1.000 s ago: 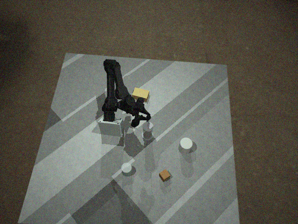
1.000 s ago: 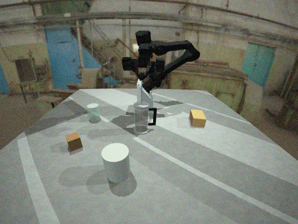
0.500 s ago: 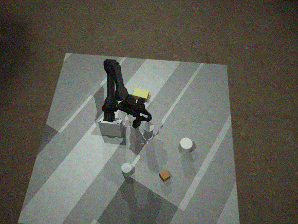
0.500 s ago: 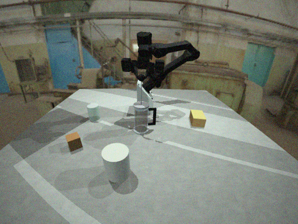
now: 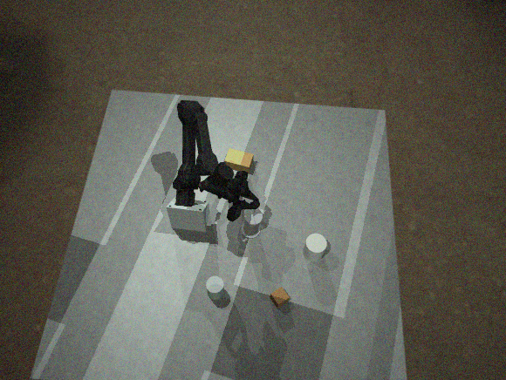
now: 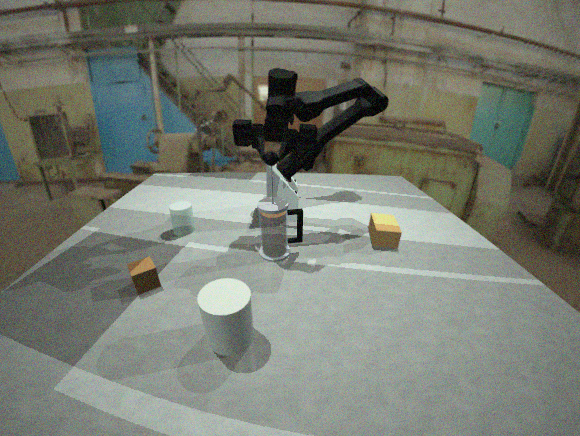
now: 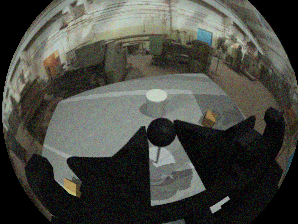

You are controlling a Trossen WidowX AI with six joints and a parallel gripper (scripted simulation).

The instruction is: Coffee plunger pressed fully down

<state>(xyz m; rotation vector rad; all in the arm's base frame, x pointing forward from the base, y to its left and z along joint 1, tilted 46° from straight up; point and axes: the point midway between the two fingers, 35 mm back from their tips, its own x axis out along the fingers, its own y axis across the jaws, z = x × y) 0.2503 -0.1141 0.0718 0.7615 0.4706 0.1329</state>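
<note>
Now: gripper tip 2 cm past the coffee press, 2 cm to the right of it and 12 cm above it. Round my gripper tip: orange cube: 11 cm ahead, 27 cm to the right, 22 cm below; then orange block: 10 cm behind, 32 cm to the left, 22 cm below.
</note>
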